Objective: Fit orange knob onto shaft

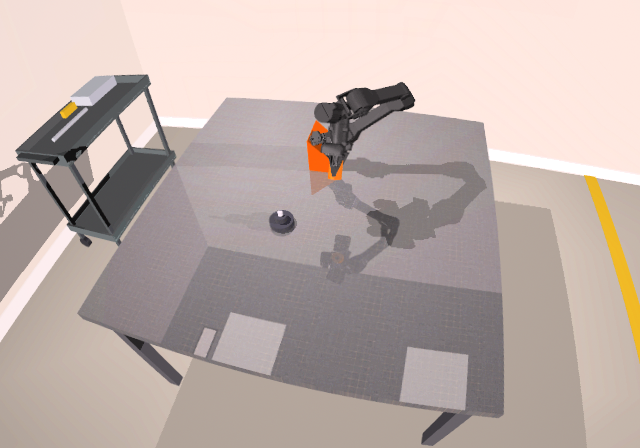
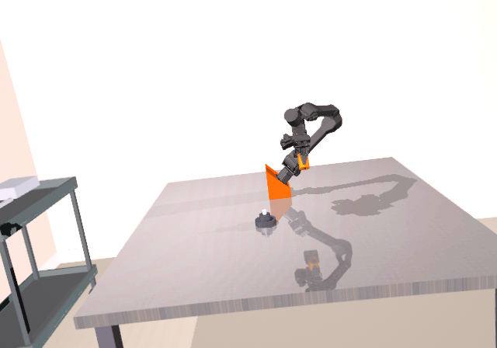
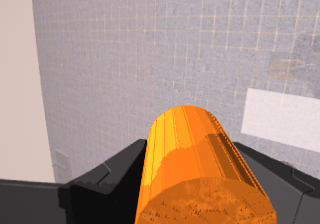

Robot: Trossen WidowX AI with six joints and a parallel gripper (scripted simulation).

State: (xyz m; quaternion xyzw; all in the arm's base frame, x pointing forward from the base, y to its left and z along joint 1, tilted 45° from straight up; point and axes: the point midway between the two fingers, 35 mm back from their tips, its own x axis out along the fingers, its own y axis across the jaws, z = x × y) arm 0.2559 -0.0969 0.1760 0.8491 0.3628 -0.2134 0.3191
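My gripper tip is 2 cm past the orange knob and 3 cm below it. From my gripper tip the other things lie so: round pedestal 2 cm ahead, 18 cm to the right, 18 cm below.
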